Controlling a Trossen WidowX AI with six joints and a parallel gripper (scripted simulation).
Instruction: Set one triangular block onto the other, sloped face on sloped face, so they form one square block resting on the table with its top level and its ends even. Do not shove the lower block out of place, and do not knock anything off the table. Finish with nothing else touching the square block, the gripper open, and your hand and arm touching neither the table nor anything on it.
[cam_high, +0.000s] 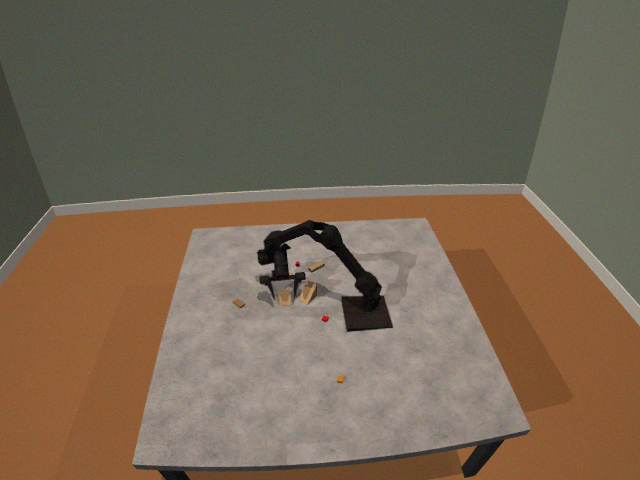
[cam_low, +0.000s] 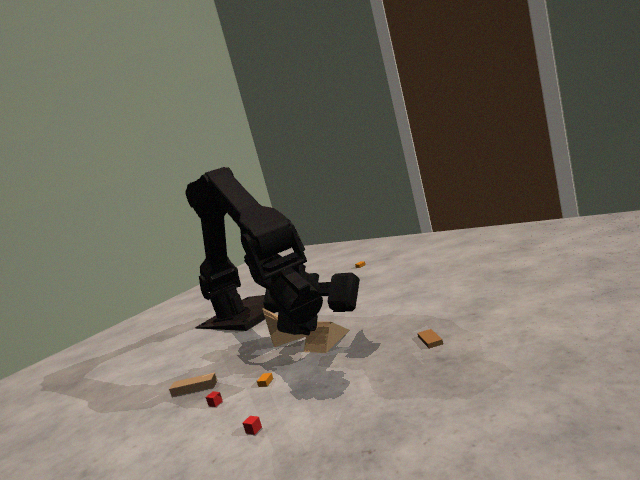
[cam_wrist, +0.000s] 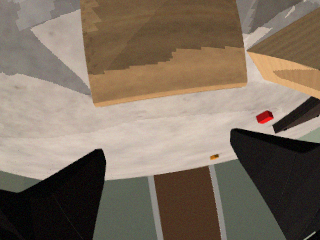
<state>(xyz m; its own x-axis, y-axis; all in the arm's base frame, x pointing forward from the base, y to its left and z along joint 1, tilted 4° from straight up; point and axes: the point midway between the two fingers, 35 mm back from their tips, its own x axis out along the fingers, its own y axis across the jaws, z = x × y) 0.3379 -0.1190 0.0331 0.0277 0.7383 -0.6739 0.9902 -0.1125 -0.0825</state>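
My gripper tip is now 140 mm past the red cube, 110 mm to the right of it and 40 mm above it. Also, from my gripper tip: thin tan plank: 210 mm to the right, 190 mm behind, 40 mm below.
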